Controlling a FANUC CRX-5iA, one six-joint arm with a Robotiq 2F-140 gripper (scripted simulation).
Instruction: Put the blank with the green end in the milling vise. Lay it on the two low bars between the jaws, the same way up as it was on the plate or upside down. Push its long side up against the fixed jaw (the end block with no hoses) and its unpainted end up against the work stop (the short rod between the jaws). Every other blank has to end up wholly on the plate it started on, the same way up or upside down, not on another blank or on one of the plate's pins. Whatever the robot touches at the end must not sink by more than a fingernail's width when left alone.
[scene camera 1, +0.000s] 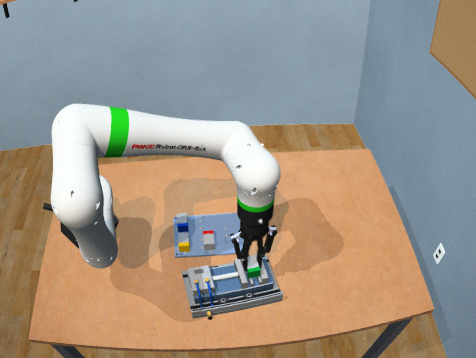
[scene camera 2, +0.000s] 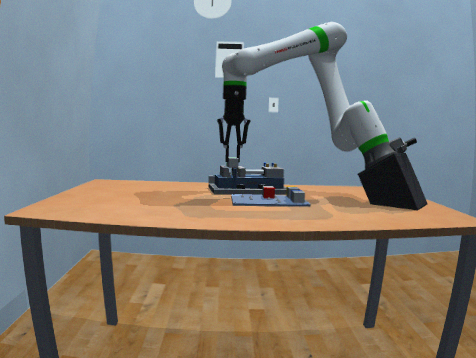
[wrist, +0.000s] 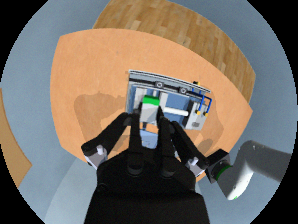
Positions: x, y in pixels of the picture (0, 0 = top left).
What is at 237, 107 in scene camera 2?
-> My gripper.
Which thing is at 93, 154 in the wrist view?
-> My gripper.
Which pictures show my gripper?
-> Scene camera 1, scene camera 2 and the wrist view: all of them.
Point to a plate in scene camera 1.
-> At 217, 222
